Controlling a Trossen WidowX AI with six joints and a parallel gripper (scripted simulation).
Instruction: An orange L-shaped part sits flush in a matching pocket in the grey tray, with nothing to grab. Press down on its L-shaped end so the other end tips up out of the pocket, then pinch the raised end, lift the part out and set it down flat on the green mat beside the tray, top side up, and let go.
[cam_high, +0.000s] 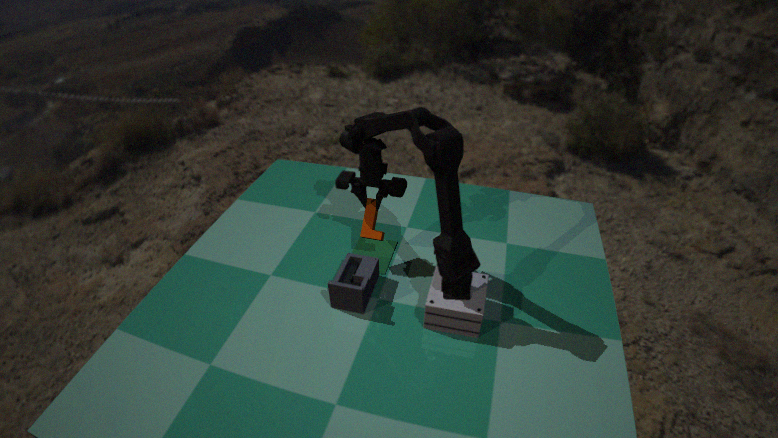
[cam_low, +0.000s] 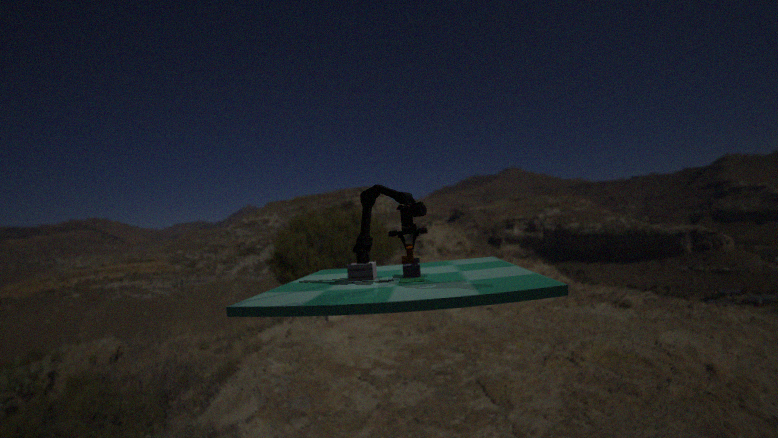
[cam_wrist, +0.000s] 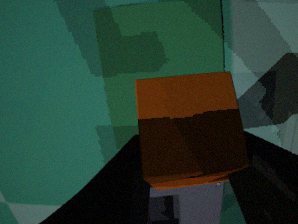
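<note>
My gripper tip is now 17 cm above the green mat and 2 cm to the right of it. Also, from my gripper tip: orange L-shaped part 3 cm to the left, 3 cm below, 1 cm behind.
</note>
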